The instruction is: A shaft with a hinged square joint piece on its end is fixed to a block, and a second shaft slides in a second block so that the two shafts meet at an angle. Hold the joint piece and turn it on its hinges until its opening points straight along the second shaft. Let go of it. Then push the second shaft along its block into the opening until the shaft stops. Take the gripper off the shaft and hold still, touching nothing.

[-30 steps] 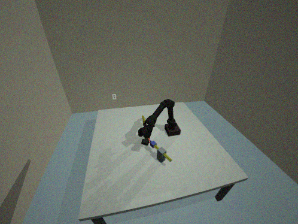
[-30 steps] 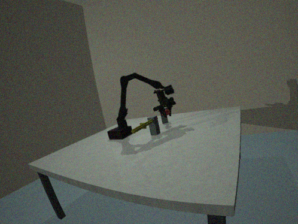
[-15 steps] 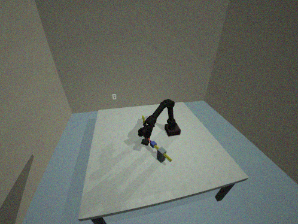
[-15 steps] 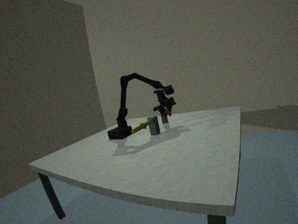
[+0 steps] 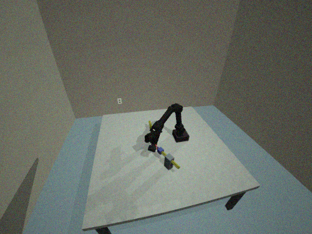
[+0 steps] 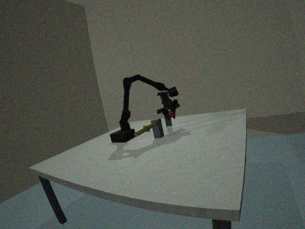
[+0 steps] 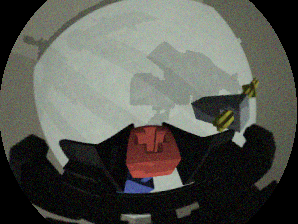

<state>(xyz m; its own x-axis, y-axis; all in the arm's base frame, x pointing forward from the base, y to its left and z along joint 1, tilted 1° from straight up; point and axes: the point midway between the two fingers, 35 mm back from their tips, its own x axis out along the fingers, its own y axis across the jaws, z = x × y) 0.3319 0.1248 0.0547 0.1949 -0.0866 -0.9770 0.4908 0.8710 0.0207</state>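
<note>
Now: gripper tip 30 mm below the red joint piece, 20 mm past it and 10 mm to the right of it.
</note>
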